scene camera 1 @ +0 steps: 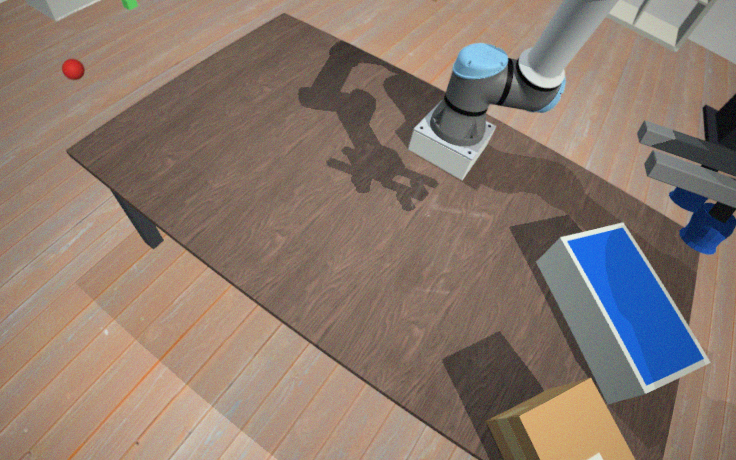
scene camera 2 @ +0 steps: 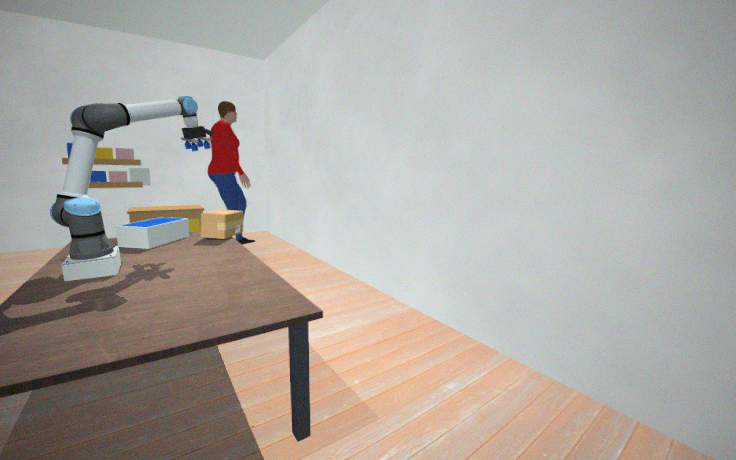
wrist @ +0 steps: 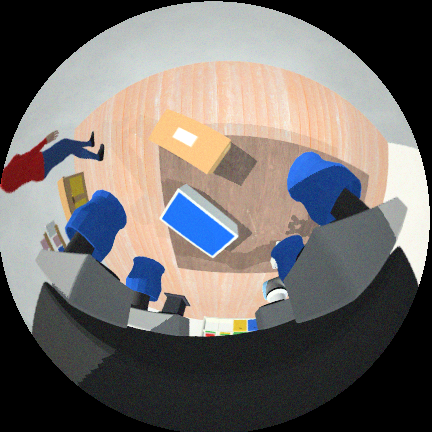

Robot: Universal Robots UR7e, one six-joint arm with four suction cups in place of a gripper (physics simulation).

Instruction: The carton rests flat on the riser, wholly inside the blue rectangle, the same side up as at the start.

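Frame: origin at the arm's base, x ahead, y left, z up, level; millimetres.
Seen in the pictures: hand at its tool point: (scene camera 2: 198, 148) (wrist: 208, 235); arm's base at its link origin: (scene camera 1: 456, 127) (scene camera 2: 92, 254).
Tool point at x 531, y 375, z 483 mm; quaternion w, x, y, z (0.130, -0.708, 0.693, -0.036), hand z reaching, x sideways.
Note:
Offsets run from my tool point to a thing's middle. Level surfaces: height alone.
My gripper (scene camera 1: 700, 216) (scene camera 2: 197, 144) (wrist: 215, 235) hangs high over the table, its blue suction cups empty and open to the air. The tan carton {dx +166, dy +132, dz -480 mm} (scene camera 1: 569, 428) (scene camera 2: 222, 225) (wrist: 200, 150) is well below the cups, apart from them and beside the riser, at the table's far corner. A white label shows on its top in the wrist view, and part of the carton is cut off in scene camera 1. I cannot tell whether it touches the table. The pale riser {dx -236, dy +156, dz -502 mm} (scene camera 1: 575, 320) (scene camera 2: 168, 235) (wrist: 212, 206) stands on the table, with the blue rectangle {dx -236, dy +156, dz -442 mm} (scene camera 1: 645, 314) (scene camera 2: 157, 222) (wrist: 197, 222) uncovered on top.
The brown table {dz -562 mm} (scene camera 1: 325, 244) (scene camera 2: 233, 292) carries the arm's base (scene camera 1: 450, 154) (scene camera 2: 92, 265). A person in red (scene camera 2: 224, 146) (wrist: 25, 167) stands beyond the table's far end, near a low wooden cabinet (scene camera 2: 165, 208). A red ball (scene camera 1: 73, 68) lies on the floor.

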